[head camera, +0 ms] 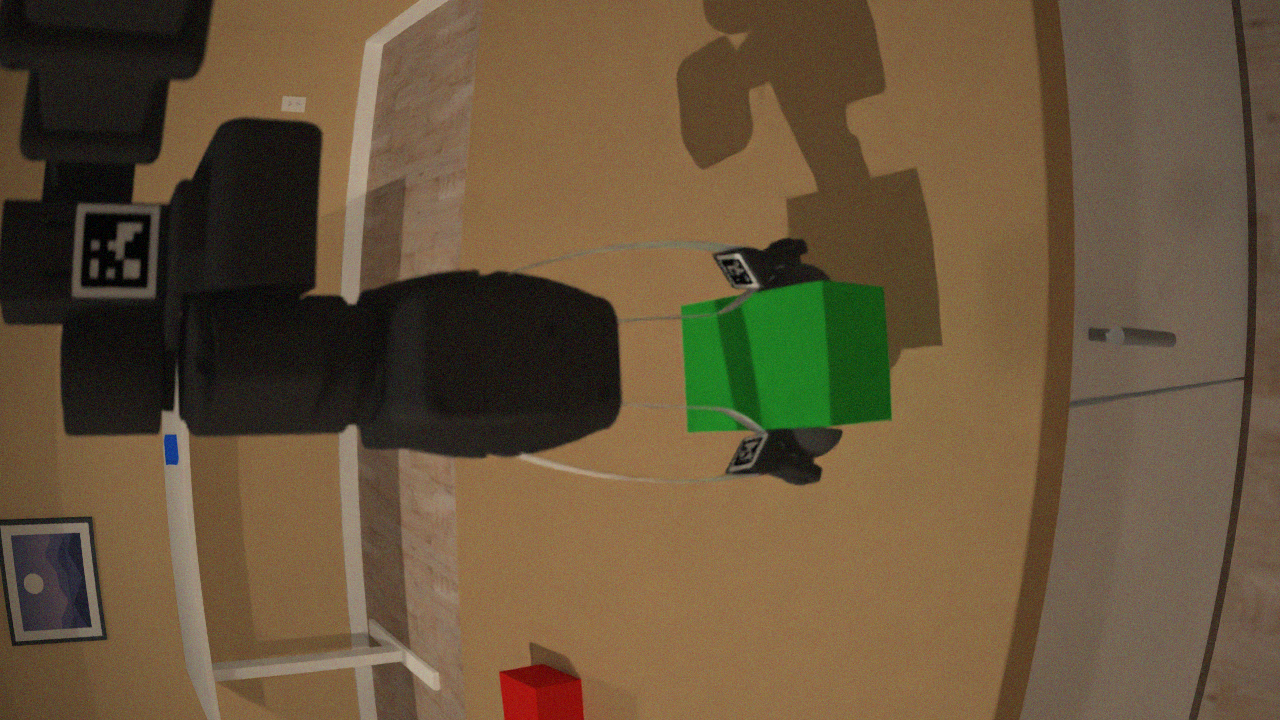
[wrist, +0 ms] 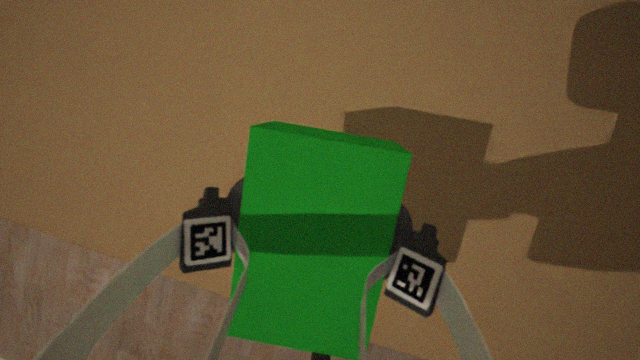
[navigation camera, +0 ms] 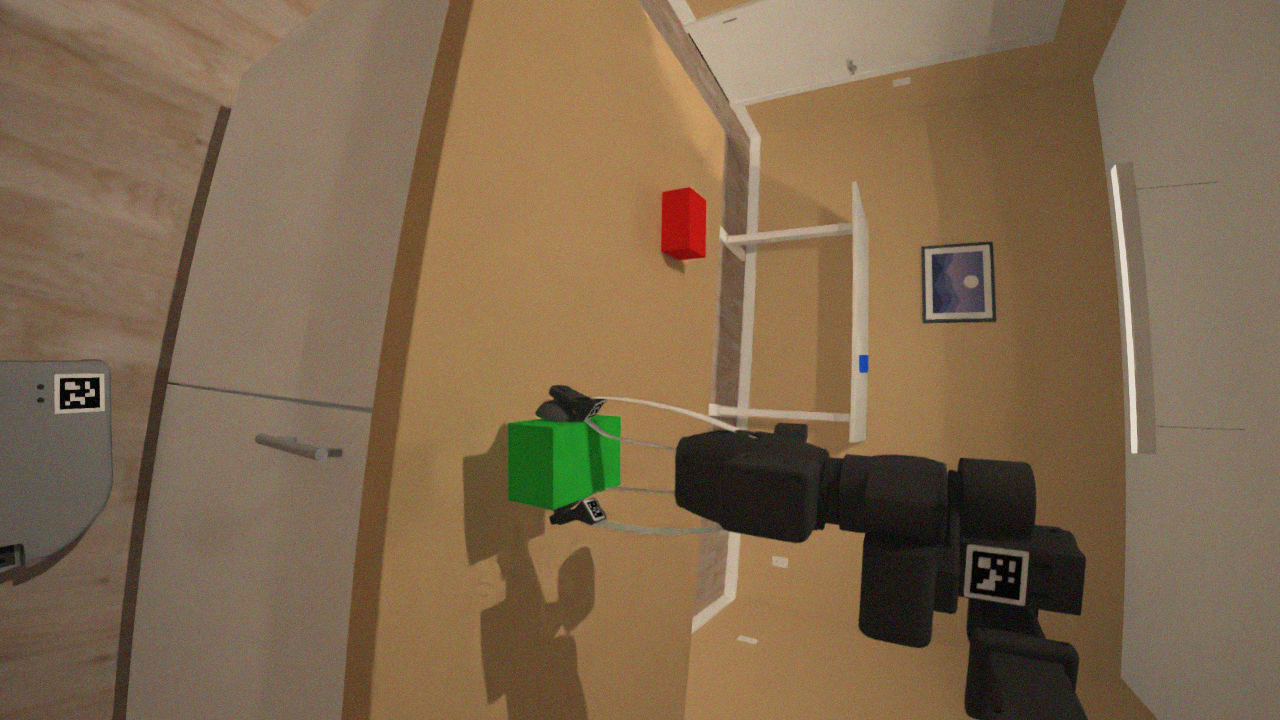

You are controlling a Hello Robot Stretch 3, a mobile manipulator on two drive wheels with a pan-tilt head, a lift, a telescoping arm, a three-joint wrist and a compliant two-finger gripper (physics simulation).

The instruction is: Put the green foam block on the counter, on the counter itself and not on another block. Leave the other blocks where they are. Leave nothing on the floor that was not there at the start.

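Places are measured from the robot's base along level axes (x ahead, y left, z up), in millimetres.
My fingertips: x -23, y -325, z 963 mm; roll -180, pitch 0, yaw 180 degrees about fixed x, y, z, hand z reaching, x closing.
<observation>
Behind a point stands the place of what it marks.
The green foam block (head camera: pixel 787 358) @(x -23, y -303, z 1013 mm) (navigation camera: pixel 556 461) @(x -18, y -284, z 1013 mm) (wrist: pixel 320 190) is held between the two fingertips of my gripper (head camera: pixel 796 362) @(x -23, y -325, z 963 mm) (navigation camera: pixel 568 458) @(x -23, y -325, z 963 mm) (wrist: pixel 319 214) @(x -23, y -325, z 963 mm), which is shut on it. The block hangs above the tan counter (head camera: pixel 805 582) @(x 102, y -390, z 910 mm) (navigation camera: pixel 537 223) @(x 192, y -374, z 910 mm) (wrist: pixel 125 100); its shadow falls on the counter top, apart from the block. A red block (head camera: pixel 541 694) @(x 221, y -638, z 950 mm) (navigation camera: pixel 682 223) @(x 252, y -639, z 944 mm) stands on the counter, well to the side of the gripper and close to the far edge. The gap between the green block and the counter is hard to judge.
The counter's front edge (head camera: pixel 1049 358) @(x -15, y -221, z 905 mm) (navigation camera: pixel 404 268) @(x 128, y -244, z 886 mm) lies above grey cabinet doors with a handle (head camera: pixel 1132 336) @(x -27, y -209, z 790 mm) (navigation camera: pixel 298 446) @(x -23, y -211, z 772 mm). Beyond the far edge are a strip of floor and a white table (head camera: pixel 183 555) @(x 425, y -3197, z 950 mm) (navigation camera: pixel 859 313) @(x 336, y -3070, z 950 mm) with a small blue block (head camera: pixel 171 449) @(x 38, y -3059, z 975 mm) (navigation camera: pixel 863 363) @(x 41, y -3059, z 974 mm) on it.
</observation>
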